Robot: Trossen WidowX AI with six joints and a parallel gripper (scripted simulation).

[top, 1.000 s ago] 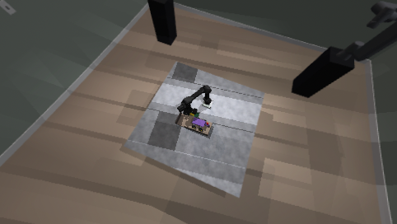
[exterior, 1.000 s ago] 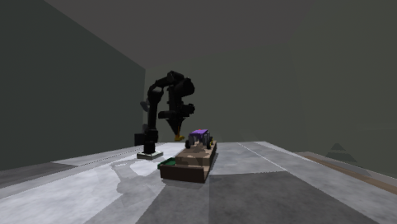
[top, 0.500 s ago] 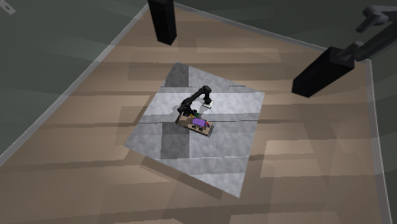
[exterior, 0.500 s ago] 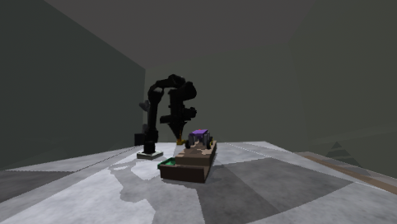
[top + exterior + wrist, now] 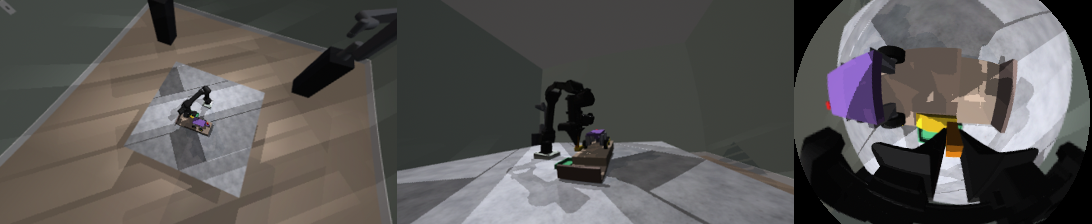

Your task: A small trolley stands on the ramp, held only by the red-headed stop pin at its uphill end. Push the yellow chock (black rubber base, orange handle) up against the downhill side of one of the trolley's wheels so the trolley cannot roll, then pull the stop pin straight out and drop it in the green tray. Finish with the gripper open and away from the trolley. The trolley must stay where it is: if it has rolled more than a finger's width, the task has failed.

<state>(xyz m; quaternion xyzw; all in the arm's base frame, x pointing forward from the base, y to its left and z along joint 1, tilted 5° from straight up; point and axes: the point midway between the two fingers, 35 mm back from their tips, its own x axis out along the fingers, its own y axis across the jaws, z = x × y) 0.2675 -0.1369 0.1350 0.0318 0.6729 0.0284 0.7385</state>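
Now: gripper tip 24 cm to the right of the red-headed stop pin, 4 cm short of it and 2 cm below it. Also, from my gripper tip: green tray: 11 cm below, 6 cm behind, 3 cm to the left; then yellow chock: 2 cm to the left, 1 cm below; then purple trolley: 14 cm to the left, 5 cm ahead.
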